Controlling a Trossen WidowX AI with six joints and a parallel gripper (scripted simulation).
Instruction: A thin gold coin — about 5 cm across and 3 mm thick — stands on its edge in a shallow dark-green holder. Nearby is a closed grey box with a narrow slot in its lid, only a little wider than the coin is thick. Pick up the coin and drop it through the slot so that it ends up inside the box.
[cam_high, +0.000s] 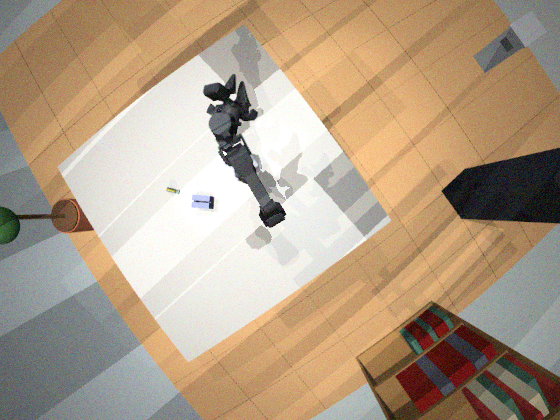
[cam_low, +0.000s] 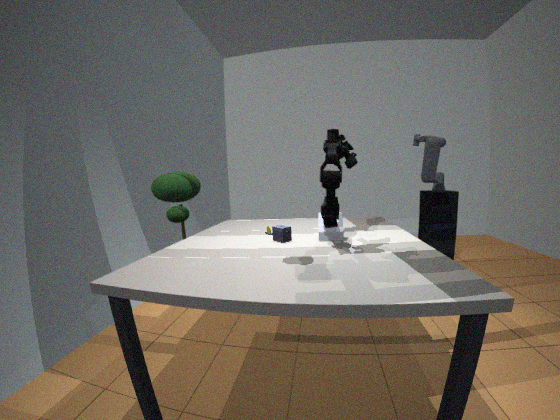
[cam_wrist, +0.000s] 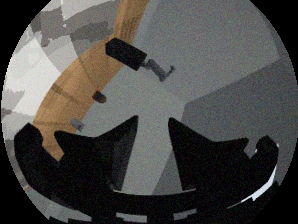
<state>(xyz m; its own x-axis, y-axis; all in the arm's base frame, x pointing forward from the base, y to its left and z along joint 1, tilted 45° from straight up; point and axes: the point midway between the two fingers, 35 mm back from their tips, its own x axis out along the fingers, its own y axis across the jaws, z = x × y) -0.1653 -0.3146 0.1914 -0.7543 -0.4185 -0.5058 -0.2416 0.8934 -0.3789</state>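
The gold coin is 510 mm ahead of my gripper tip, 430 mm below it and 30 mm to the right of it.
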